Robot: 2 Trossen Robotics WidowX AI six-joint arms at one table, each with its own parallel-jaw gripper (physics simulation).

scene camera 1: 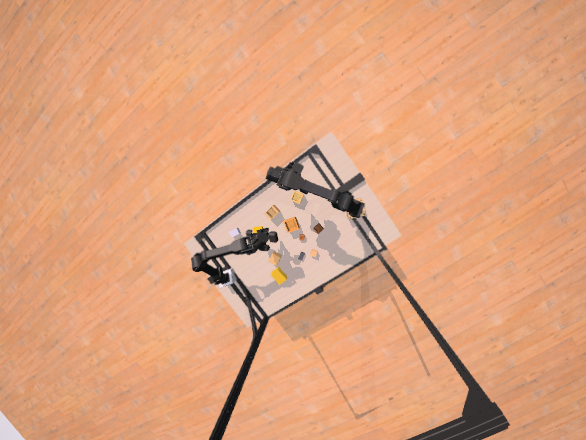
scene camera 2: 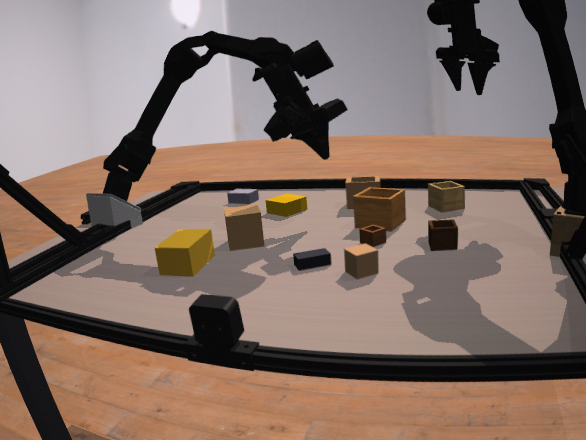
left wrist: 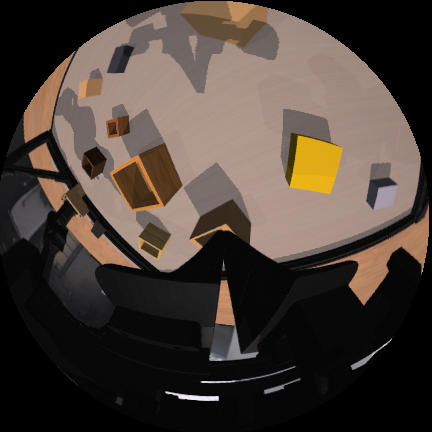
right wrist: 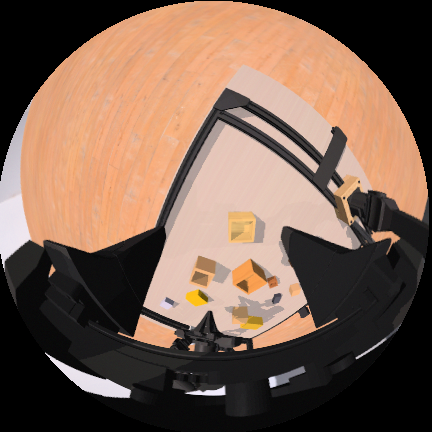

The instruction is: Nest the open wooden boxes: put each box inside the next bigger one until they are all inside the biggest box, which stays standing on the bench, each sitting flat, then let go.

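Places are measured from the left arm's base along level axes (x ahead, y left, z up), in centimetres.
Pixels of known places: left gripper, fingertip midpoint: point(scene camera 1: 268, 228) point(scene camera 2: 327, 158) point(left wrist: 222, 235) point(right wrist: 209, 310); right gripper, fingertip midpoint: point(scene camera 2: 468, 92) point(right wrist: 225, 232); left arm's base, link origin: point(scene camera 1: 225, 278) point(scene camera 2: 113, 200); right arm's base, link origin: point(scene camera 1: 355, 209) point(scene camera 2: 584, 213) point(left wrist: 70, 206) point(right wrist: 355, 201).
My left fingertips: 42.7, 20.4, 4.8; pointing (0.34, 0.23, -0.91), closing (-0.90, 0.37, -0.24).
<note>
For each thing: its top centre in the pictures, then the offset to it from my left fingertips, as dx, dy, dz.
- orange-brown box, top centre: point(left wrist: 133, 187) point(scene camera 2: 379, 192) point(right wrist: 250, 283) point(scene camera 1: 291, 225) +12.2, -4.2, -5.2
- tan box, top centre: point(left wrist: 217, 244) point(scene camera 2: 363, 179) point(right wrist: 200, 278) point(scene camera 1: 271, 212) +4.2, +7.3, -5.5
- pale box, top centre: point(scene camera 2: 446, 185) point(right wrist: 241, 230) point(left wrist: 148, 248) point(scene camera 1: 296, 197) +21.9, +9.8, -6.3
- dark brown box, top centre: point(scene camera 2: 442, 224) point(left wrist: 86, 166) point(scene camera 1: 318, 229) +26.3, -12.7, -7.4
- large yellow block, top centre: point(scene camera 2: 183, 238) point(right wrist: 251, 326) point(scene camera 1: 278, 277) -9.1, -32.2, -6.5
- flat yellow block, top centre: point(left wrist: 316, 166) point(scene camera 2: 285, 198) point(right wrist: 195, 300) -9.7, -0.7, -8.2
- tall tan block, top centre: point(scene camera 2: 241, 210) point(right wrist: 239, 320) point(scene camera 1: 274, 259) -6.2, -20.3, -5.2
- tan cube, top centre: point(scene camera 2: 361, 249) point(left wrist: 81, 89) point(right wrist: 295, 292) +17.6, -26.1, -7.6
- dark block, top centre: point(scene camera 2: 311, 253) point(left wrist: 115, 58) +9.5, -25.4, -9.2
- lavender block, top centre: point(left wrist: 386, 196) point(scene camera 2: 242, 191) point(right wrist: 165, 305) -24.8, +4.8, -8.5
Five open wooden boxes stand apart. The biggest, an orange-brown box point(scene camera 1: 291, 224) point(scene camera 2: 372, 212) point(left wrist: 167, 175) point(right wrist: 252, 274), stands mid-bench. A tan box point(scene camera 1: 272, 212) point(scene camera 2: 356, 195) point(left wrist: 230, 215) point(right wrist: 205, 265) is behind it in scene camera 2, a pale box point(scene camera 1: 297, 197) point(scene camera 2: 445, 197) point(left wrist: 156, 236) point(right wrist: 242, 227) at the back right. A dark brown box point(scene camera 1: 318, 228) point(scene camera 2: 443, 237) point(left wrist: 94, 162) and the smallest, reddish box point(scene camera 1: 302, 237) point(scene camera 2: 373, 236) point(left wrist: 122, 125) point(right wrist: 272, 282) are nearer. My left gripper point(scene camera 2: 326, 156) point(left wrist: 222, 235) point(right wrist: 209, 310) is shut, empty, above the bench. My right gripper point(scene camera 2: 469, 92) point(right wrist: 225, 232) is open, empty, high up.
A large yellow block point(scene camera 1: 279, 275) point(scene camera 2: 184, 254), a flat yellow block point(scene camera 2: 286, 205) point(left wrist: 316, 164), a tall tan block point(scene camera 1: 275, 258) point(scene camera 2: 244, 228), a tan cube point(scene camera 2: 361, 262), a dark block point(scene camera 2: 312, 259) and a lavender block point(scene camera 2: 243, 195) stand around. Black rails edge the bench.
</note>
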